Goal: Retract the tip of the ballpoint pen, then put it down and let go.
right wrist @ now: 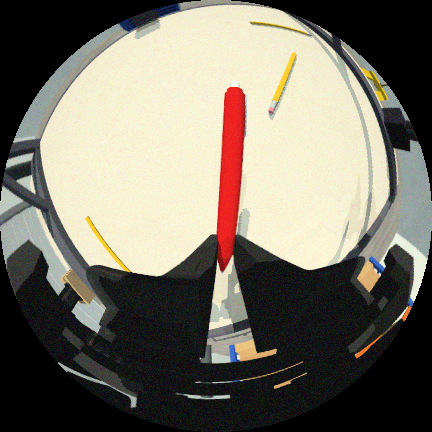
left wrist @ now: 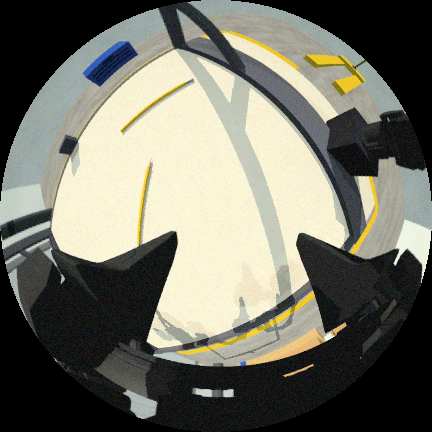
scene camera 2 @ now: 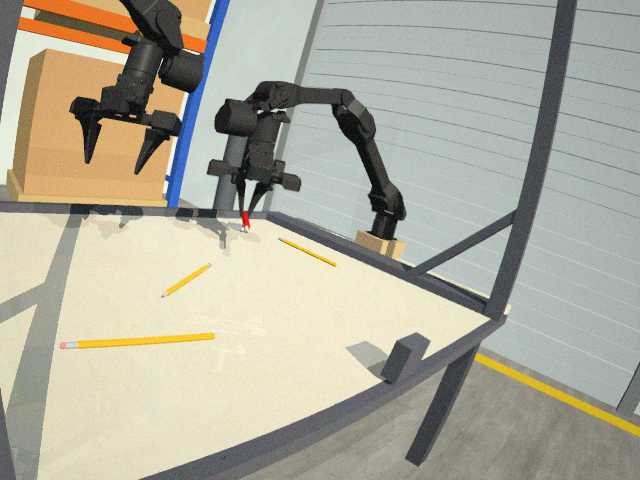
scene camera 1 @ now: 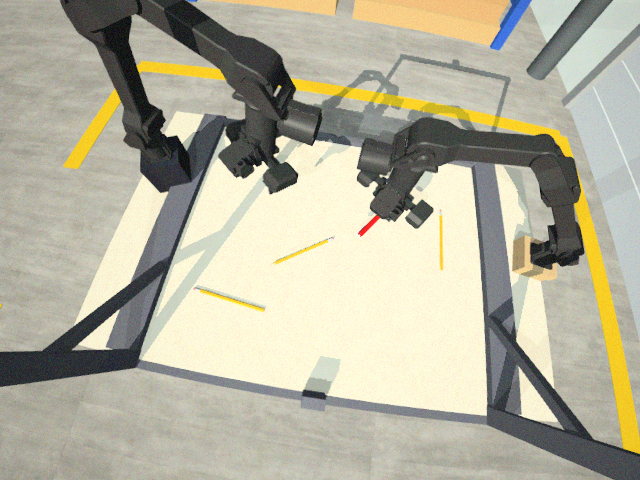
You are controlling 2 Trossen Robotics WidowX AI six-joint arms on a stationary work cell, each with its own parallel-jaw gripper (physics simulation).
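Observation:
Scene camera 1 shows my left gripper, open and holding nothing, as well as my right gripper. In the left wrist view, my left gripper is visible too; the right wrist view likewise shows my right gripper. Also present: a dark frame, a grey block, a tan block and a red ballpoint pen.

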